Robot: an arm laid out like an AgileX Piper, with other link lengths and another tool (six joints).
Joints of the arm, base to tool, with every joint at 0 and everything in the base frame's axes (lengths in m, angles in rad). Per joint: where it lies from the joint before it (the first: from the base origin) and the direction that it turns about. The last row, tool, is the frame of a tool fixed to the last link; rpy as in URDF.
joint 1: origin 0 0 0.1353 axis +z
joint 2: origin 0 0 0 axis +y
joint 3: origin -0.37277 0 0.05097 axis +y
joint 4: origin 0.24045 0 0.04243 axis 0.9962 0 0.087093
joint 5: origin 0 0 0 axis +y
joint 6: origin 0.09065 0 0.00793 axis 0.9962 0 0.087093
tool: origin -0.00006 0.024 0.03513 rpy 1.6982 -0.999 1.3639
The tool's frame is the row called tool.
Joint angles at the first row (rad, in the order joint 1, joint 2, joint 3, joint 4, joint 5, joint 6):
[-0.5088 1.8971 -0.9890 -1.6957 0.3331 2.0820]
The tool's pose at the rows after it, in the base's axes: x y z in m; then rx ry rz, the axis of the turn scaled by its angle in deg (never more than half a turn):
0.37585, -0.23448, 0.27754, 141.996, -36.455, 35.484
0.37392, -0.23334, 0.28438, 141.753, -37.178, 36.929
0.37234, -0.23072, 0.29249, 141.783, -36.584, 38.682
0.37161, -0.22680, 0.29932, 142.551, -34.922, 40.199
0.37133, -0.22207, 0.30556, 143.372, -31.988, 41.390
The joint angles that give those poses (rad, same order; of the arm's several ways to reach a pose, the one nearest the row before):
[-0.5088 1.8882 -0.9890 -1.6958 0.3310 2.0875]
[-0.5088 1.8727 -0.9891 -1.6940 0.3259 2.0964]
[-0.5088 1.8537 -0.9890 -1.7029 0.3112 2.1008]
[-0.5088 1.8360 -0.9890 -1.7023 0.2840 2.0852]
[-0.5088 1.8191 -0.9890 -1.7043 0.2537 2.0563]

